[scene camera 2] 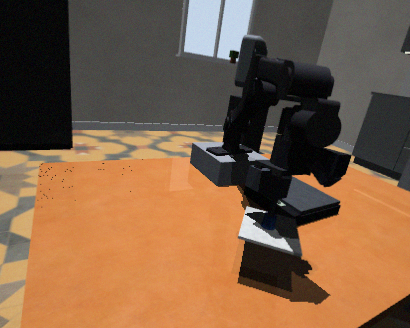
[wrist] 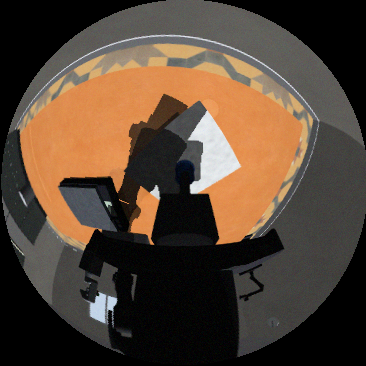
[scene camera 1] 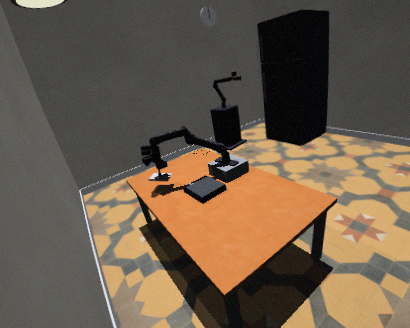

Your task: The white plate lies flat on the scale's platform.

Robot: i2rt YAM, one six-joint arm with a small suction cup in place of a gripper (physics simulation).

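Frame: origin at the arm's base, x ahead, y left, z up, level; metres.
Seen in the pictures: hand at its tool point: (scene camera 2: pixel 266 231) (wrist: pixel 184 165) (scene camera 1: pixel 160 177); arm's base at its link origin: (scene camera 2: pixel 230 151) (scene camera 1: pixel 226 161).
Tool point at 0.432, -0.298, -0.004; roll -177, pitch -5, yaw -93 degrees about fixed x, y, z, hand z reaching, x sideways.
Offsets run from my tool point to a thing's top centre, as dx, dy, dz. Level surfaces: height alone.
The white plate {+0.002, +0.007, +0.019} (scene camera 1: pixel 154 177) (scene camera 2: pixel 255 234) (wrist: pixel 220 155) is a thin square, partly in the arm's shadow. My suction cup (scene camera 1: pixel 159 173) (scene camera 2: pixel 269 222) (wrist: pixel 185 171), small and blue, is against its upper face, near the middle in the scene camera 2 view. The plate hangs a little above the table, with its shadow apart below it. The dark, flat scale {-0.143, +0.327, -0.043} (scene camera 1: pixel 205 188) (scene camera 2: pixel 312 197) (wrist: pixel 85 205) stands on the table to one side of the plate, at the left in the wrist view. The plate is not over the scale's platform.
The orange table {dz -0.088} (scene camera 1: pixel 235 225) (scene camera 2: pixel 125 250) (wrist: pixel 80 130) bears the grey box (scene camera 1: pixel 235 171) (scene camera 2: pixel 205 164) under the arm's base, close to the scale. A second arm on a dark pedestal (scene camera 1: pixel 226 125) and a tall black fridge (scene camera 1: pixel 295 80) stand beyond the table.
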